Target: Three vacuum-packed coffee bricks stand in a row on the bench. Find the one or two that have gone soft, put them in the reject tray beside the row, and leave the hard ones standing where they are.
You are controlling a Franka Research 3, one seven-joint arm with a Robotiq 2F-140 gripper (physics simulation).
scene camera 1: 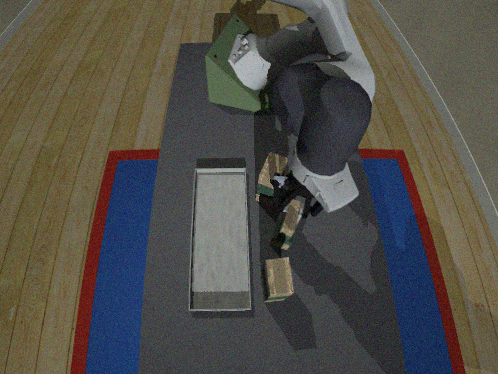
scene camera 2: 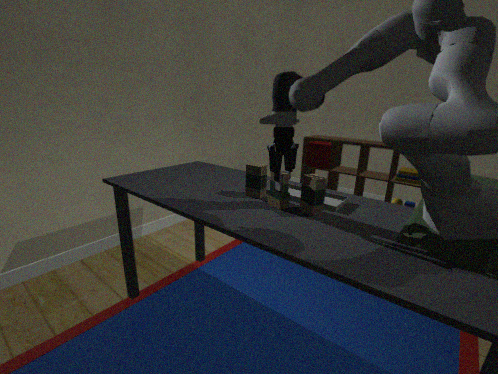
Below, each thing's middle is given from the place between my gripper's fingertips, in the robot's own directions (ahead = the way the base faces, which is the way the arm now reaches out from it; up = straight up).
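Labels:
Here is the pale reject tray (scene camera 1: pixel 219 280). Measured from it, my gripper is now 30 mm short of the tray, 60 mm above it and 170 mm to the left of it.

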